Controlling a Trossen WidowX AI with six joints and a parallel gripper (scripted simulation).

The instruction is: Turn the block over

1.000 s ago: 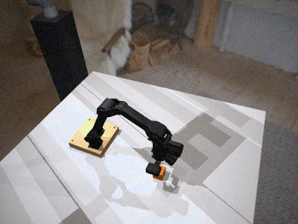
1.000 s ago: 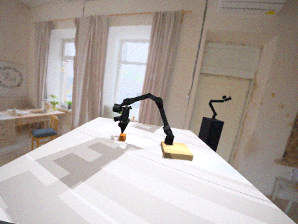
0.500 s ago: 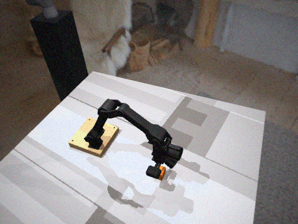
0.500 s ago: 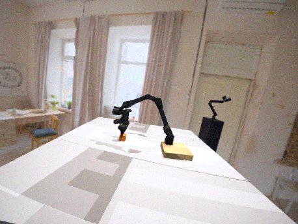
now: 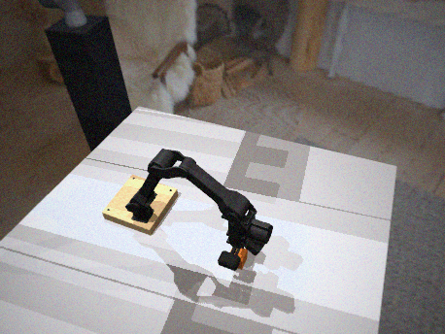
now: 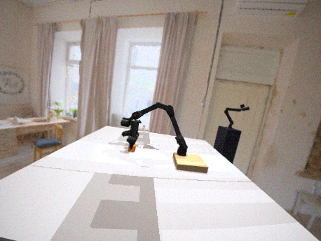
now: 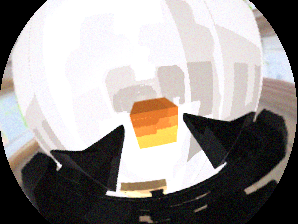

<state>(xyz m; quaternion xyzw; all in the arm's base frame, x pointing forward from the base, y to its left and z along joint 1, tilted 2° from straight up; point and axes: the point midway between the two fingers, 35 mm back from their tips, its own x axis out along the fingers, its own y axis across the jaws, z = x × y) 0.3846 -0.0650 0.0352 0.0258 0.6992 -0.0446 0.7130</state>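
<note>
Now: the orange block 10 mm below my gripper tip and 10 mm behind it.
</note>
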